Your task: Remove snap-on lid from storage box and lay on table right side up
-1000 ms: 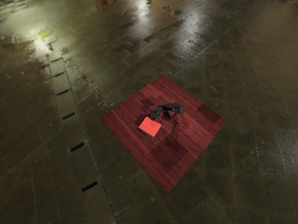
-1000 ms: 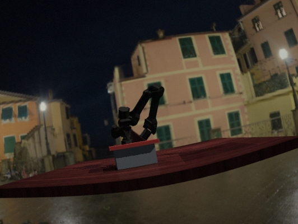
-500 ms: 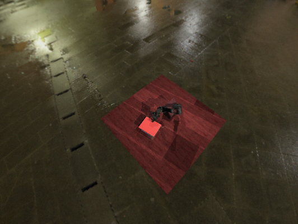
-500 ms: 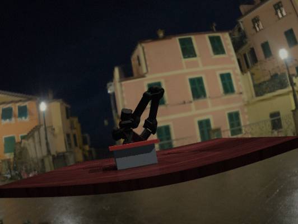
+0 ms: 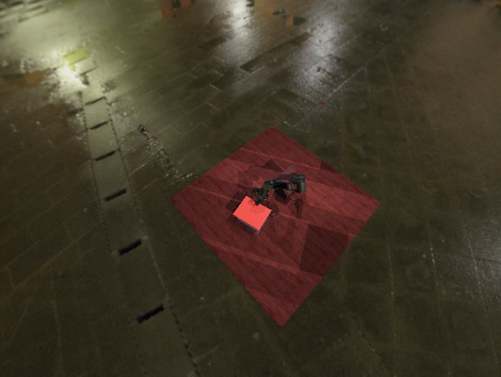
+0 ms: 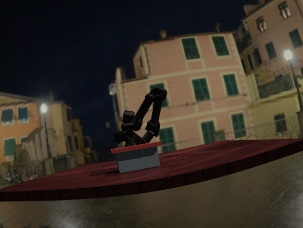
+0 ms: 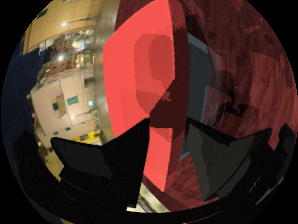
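Right now my gripper tip is 7 cm short of the red lid, 1 cm to the right of it and 1 cm below it. From my gripper tip the other things lie so: grey storage box: 7 cm ahead, 5 cm below, 1 cm to the left.
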